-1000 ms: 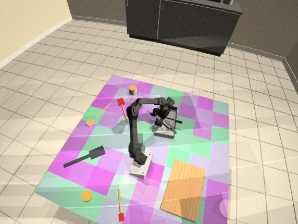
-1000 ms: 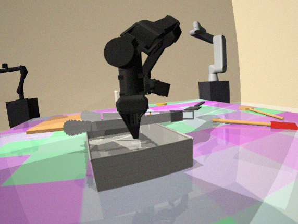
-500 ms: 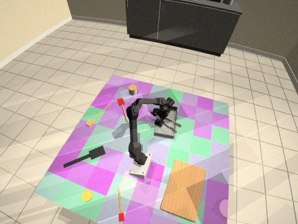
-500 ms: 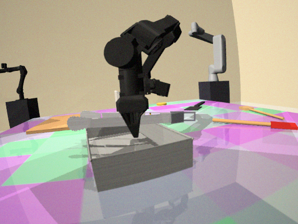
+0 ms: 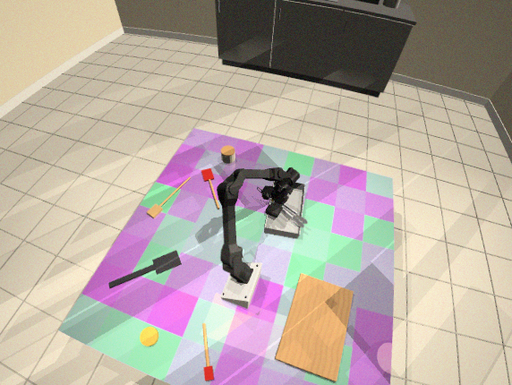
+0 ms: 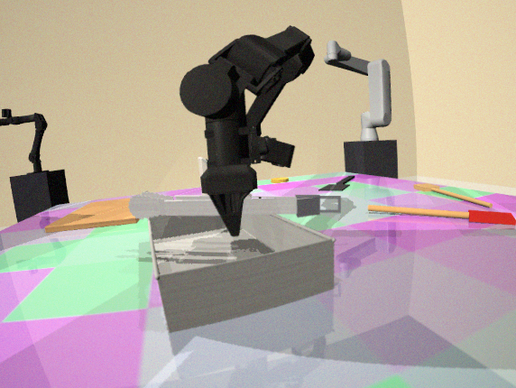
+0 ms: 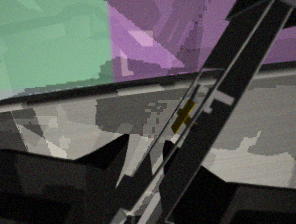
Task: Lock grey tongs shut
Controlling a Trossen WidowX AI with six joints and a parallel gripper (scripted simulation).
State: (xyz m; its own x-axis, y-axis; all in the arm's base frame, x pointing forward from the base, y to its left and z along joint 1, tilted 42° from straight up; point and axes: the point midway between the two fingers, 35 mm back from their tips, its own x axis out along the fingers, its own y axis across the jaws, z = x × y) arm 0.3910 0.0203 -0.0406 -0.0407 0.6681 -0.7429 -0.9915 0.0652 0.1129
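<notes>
The grey roasting tin is 3 cm to the right of my gripper tip and 3 cm ahead of it. From my gripper tip the other things lie so: wooden board 44 cm behind, 32 cm to the right, 2 cm below; red spatula 39 cm to the left, 3 cm ahead, 2 cm below; small jar 39 cm to the left, 24 cm ahead, 1 cm above.
</notes>
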